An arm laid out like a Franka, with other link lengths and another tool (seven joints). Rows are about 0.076 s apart.
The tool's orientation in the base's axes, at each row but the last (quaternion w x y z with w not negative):
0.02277 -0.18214 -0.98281 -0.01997
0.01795 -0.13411 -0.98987 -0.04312
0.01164 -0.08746 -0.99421 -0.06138
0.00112 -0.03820 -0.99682 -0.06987
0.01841 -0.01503 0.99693 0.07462
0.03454 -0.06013 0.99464 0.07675
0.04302 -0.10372 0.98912 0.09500
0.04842 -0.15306 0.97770 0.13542
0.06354 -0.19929 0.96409 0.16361
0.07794 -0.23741 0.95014 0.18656
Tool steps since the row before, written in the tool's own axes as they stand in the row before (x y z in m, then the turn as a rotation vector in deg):
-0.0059 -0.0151 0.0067 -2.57 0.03 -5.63
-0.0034 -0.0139 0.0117 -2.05 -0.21 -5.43
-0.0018 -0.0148 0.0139 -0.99 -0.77 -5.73
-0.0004 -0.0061 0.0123 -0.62 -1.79 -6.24
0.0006 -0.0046 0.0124 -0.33 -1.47 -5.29
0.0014 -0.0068 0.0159 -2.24 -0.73 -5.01
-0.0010 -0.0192 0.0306 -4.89 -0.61 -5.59
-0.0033 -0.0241 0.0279 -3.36 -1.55 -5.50
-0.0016 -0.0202 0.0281 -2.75 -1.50 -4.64
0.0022 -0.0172 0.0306 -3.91 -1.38 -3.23
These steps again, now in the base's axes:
-0.0002 -0.0159 -0.0075 2.62 -1.16 5.49
-0.0007 -0.0132 -0.0129 2.05 -1.23 5.29
-0.0010 -0.0130 -0.0156 0.91 -1.63 5.56
0.0000 -0.0043 -0.0130 0.46 -2.68 5.93
0.0000 -0.0027 -0.0130 0.20 -2.23 5.02
0.0004 -0.0043 -0.0168 2.01 -1.25 5.01
0.0071 -0.0122 -0.0333 4.53 -0.72 5.87
0.0121 -0.0133 -0.0323 3.38 -2.00 5.34
0.0113 -0.0074 -0.0319 2.85 -1.88 4.44
0.0082 -0.0030 -0.0341 3.89 -0.74 3.45

